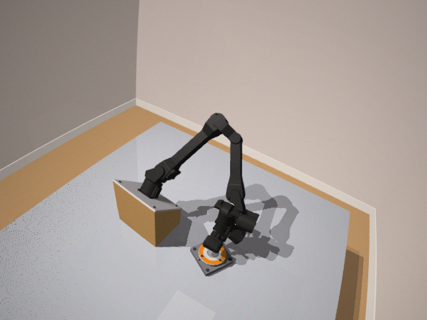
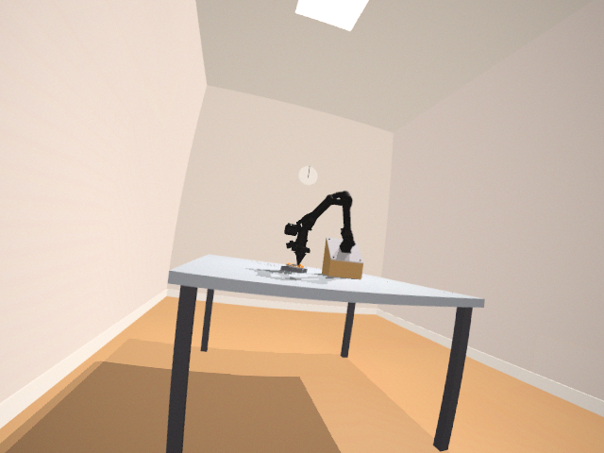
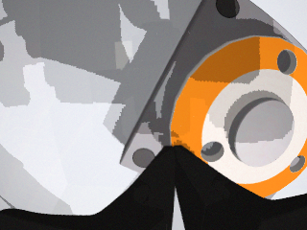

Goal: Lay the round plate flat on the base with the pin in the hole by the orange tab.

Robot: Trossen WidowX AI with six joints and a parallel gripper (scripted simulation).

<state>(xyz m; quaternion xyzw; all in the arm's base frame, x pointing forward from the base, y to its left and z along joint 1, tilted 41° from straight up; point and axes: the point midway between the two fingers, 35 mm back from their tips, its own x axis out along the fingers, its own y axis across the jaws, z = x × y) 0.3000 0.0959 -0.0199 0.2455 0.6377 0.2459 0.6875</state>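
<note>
The round plate is 30 mm to the right of my gripper tip and 10 mm below it.
</note>
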